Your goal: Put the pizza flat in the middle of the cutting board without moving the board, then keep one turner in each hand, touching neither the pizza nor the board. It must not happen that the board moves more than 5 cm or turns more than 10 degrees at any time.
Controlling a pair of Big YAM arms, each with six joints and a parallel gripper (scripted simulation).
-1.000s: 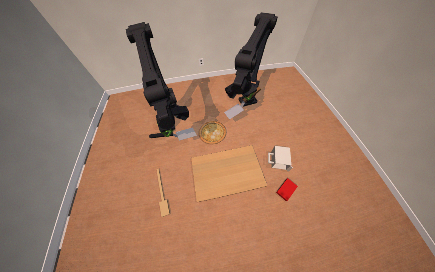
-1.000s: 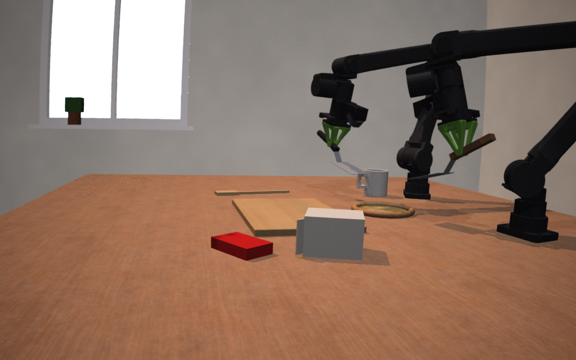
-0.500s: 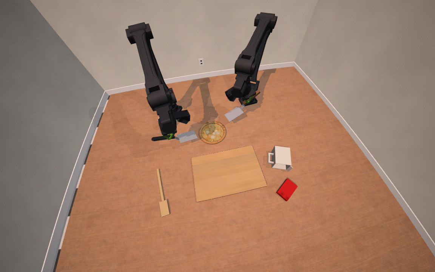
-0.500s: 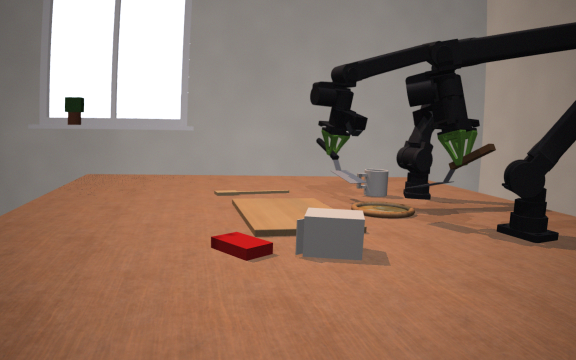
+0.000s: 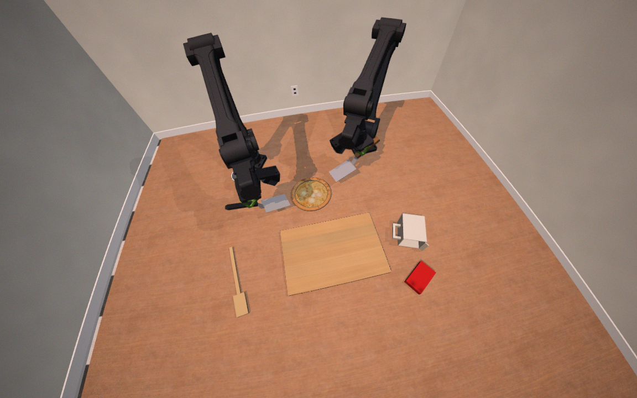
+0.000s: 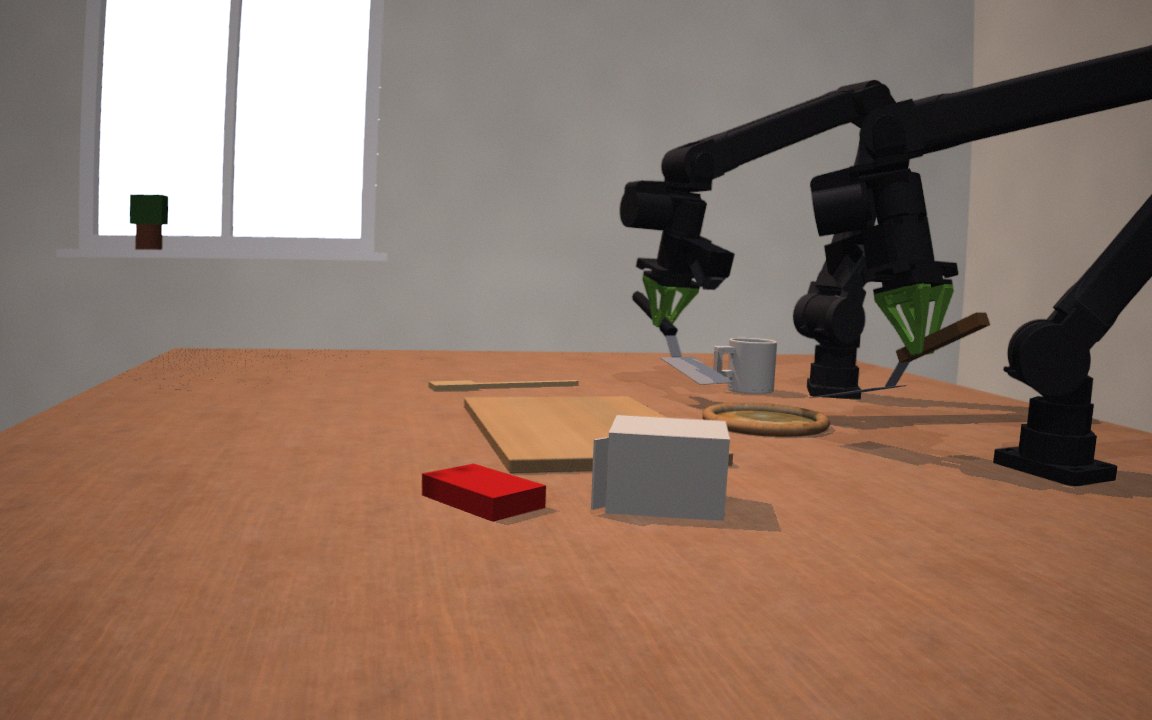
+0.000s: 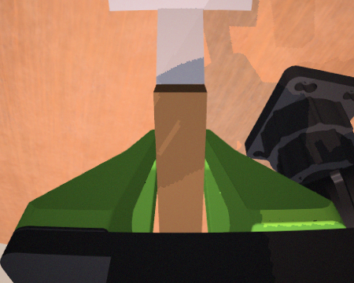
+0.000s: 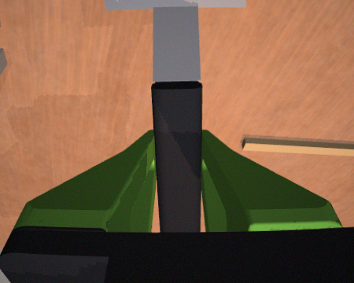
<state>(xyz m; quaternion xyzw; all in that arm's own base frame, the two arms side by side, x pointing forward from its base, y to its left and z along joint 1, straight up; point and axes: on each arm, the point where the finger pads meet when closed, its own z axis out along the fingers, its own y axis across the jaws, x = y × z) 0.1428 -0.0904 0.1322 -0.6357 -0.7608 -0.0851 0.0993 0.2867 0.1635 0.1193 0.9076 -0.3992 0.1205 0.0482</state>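
My right hand is 9 cm past the pizza, 23 cm to the right of it and 11 cm above it. Round my right hand: black-handled turner: 1 cm to the left, 2 cm below; wooden spatula: 26 cm ahead, 7 cm to the right, 11 cm below; cutting board: 18 cm ahead, 28 cm to the left, 11 cm below.
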